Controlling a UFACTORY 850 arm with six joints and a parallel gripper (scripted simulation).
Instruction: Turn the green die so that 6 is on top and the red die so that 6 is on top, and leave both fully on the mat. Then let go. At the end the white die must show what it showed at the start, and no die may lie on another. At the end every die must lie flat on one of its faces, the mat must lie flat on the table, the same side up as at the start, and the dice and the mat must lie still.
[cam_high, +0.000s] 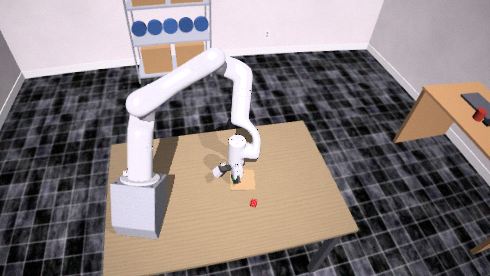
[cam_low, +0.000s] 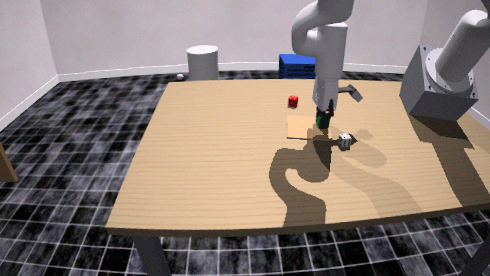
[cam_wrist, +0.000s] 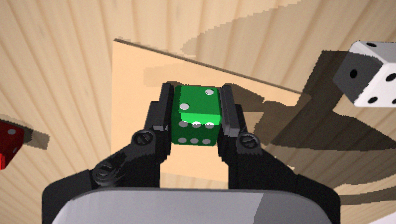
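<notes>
Now: hand 1 cm above the green die. Round my hand: red die 5 cm ahead, 17 cm to the right, 1 cm below; then tan mat 4 cm ahead, 2 cm below; then white die 4 cm behind, 11 cm to the left, 1 cm below.
</notes>
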